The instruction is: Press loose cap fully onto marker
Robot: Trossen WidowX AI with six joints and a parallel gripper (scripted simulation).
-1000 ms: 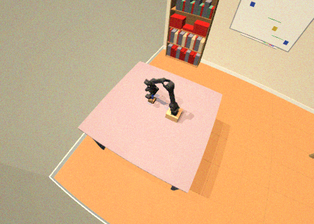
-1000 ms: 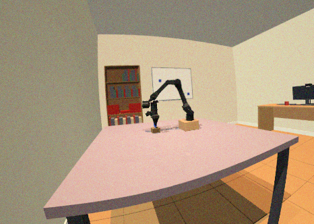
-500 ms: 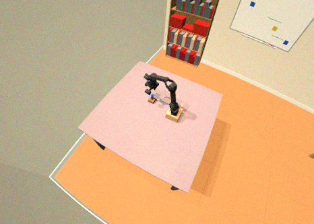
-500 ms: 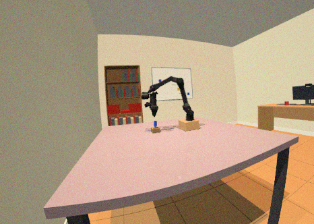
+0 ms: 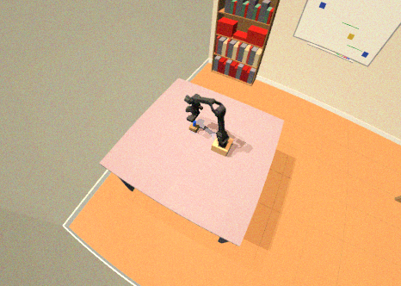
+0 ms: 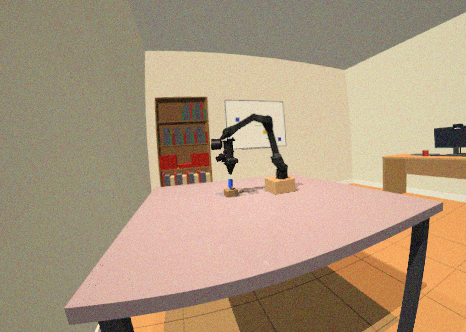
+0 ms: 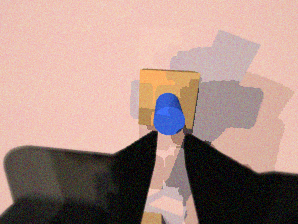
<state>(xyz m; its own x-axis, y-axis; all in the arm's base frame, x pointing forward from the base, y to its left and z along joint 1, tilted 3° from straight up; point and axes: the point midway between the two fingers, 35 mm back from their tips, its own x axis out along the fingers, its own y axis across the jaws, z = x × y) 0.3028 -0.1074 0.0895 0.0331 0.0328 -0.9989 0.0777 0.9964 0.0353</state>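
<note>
My gripper tip is 5 cm above the blue marker cap. The rest, counted from my gripper tip: holder block: 11 cm below.
</note>
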